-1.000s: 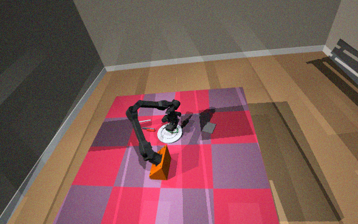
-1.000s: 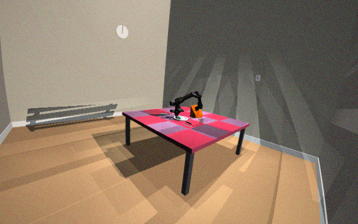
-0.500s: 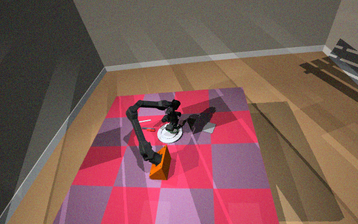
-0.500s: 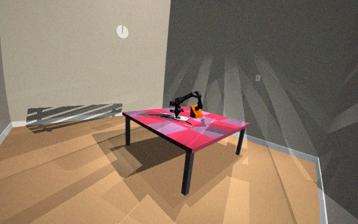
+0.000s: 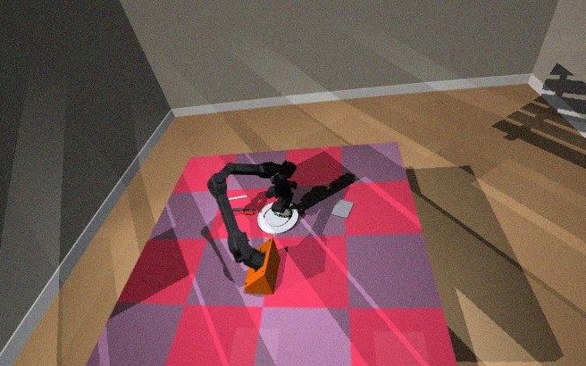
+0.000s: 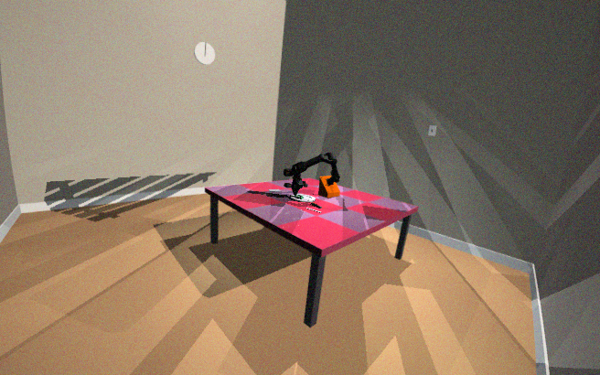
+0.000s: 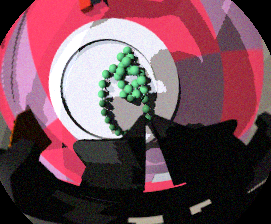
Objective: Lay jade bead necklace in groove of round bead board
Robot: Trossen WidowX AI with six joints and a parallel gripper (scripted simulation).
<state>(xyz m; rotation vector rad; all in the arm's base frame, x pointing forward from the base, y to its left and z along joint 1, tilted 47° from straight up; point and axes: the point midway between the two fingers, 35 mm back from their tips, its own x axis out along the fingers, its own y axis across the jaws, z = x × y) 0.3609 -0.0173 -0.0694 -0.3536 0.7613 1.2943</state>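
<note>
The round white bead board lies 40 mm behind my gripper tip, 50 mm to the left of it and 10 mm below it. From my gripper tip the other things lie so: red-handled tool 10 mm ahead, 220 mm to the left, 10 mm below; then flat grey pad 10 mm behind, 260 mm to the right, 20 mm below; then thin white rod 110 mm ahead, 290 mm to the left, 20 mm below.
</note>
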